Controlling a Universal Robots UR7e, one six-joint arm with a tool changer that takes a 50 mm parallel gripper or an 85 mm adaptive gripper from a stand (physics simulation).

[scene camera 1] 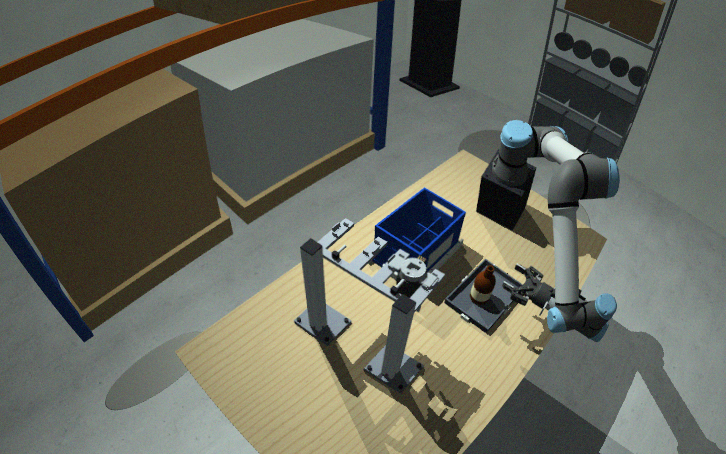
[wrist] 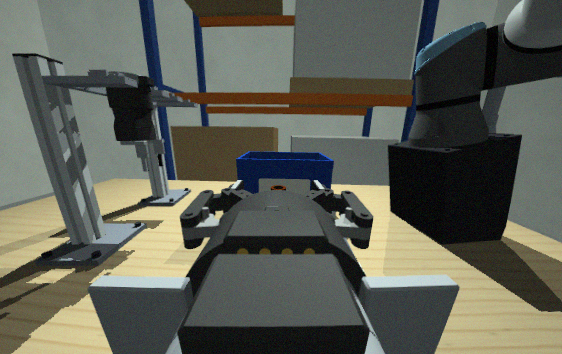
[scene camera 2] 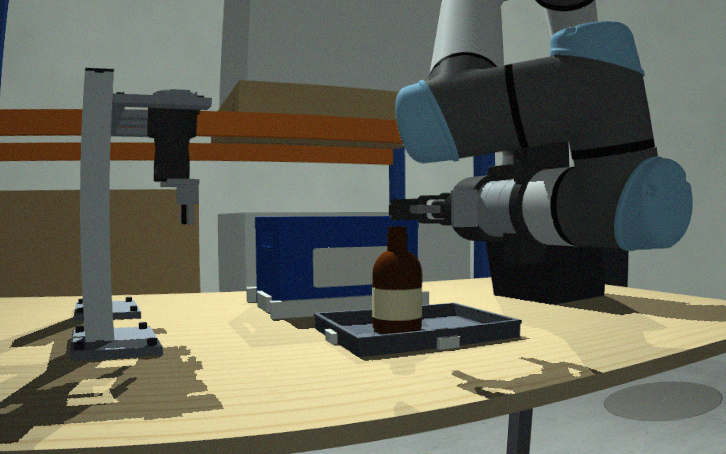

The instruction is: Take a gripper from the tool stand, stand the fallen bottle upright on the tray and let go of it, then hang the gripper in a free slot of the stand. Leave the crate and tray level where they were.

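Frame: origin at the arm's base, x ahead, y left, z up, level; metres.
Seen in the pictures: end effector, tool point: point(scene camera 1: 552, 301); arm's base, origin of the base link: point(scene camera 1: 510, 171) point(wrist: 444, 140).
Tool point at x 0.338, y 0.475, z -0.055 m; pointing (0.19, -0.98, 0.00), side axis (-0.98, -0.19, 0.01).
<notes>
Pixels of each thing's top centre, then the offset from my tool point to it. "pt": a spot on its surface instead.
- brown bottle, middle of its top: point(scene camera 2: 397, 226) point(scene camera 1: 490, 268) 0.047 m ahead, 0.244 m right, 0.024 m down
- dark tray, middle of its top: point(scene camera 2: 414, 317) point(scene camera 1: 487, 292) 0.023 m ahead, 0.233 m right, 0.158 m down
- blue crate, middle of its top: point(scene camera 2: 333, 216) point(scene camera 1: 422, 218) point(wrist: 284, 155) 0.083 m ahead, 0.537 m right, 0.008 m down
- stand's second post, surface spot: point(scene camera 1: 398, 337) pt 0.493 m ahead, 0.202 m right, 0.076 m up
The brown bottle point(scene camera 1: 484, 284) point(scene camera 2: 397, 283) stands upright on the dark tray point(scene camera 1: 484, 319) point(scene camera 2: 481, 336); its mouth point(wrist: 278, 188) shows in the wrist view. The arm carries the adaptive gripper point(scene camera 1: 512, 277) point(scene camera 2: 398, 209), level and open, fingers apart and empty, slightly above the bottle's top and clear of it. Its fingertips are hidden in the wrist view. The tray lies flat. The blue crate point(scene camera 1: 455, 227) point(scene camera 2: 283, 262) point(wrist: 285, 170) stands level behind it. The tool stand point(scene camera 1: 315, 289) point(scene camera 2: 96, 214) point(wrist: 52, 150) holds the parallel gripper point(scene camera 1: 413, 267) point(scene camera 2: 185, 206) in its slot nearest the tray; its slots further left look free.
The arm's black pedestal point(scene camera 1: 503, 200) point(scene camera 2: 546, 273) point(wrist: 450, 190) stands beyond the tray. The stand's second post point(scene camera 1: 398, 337) rises near the table's front. Small light brackets sit around the crate and tray bases. A pallet rack point(scene camera 1: 382, 74) with large boxes stands behind the table.
</notes>
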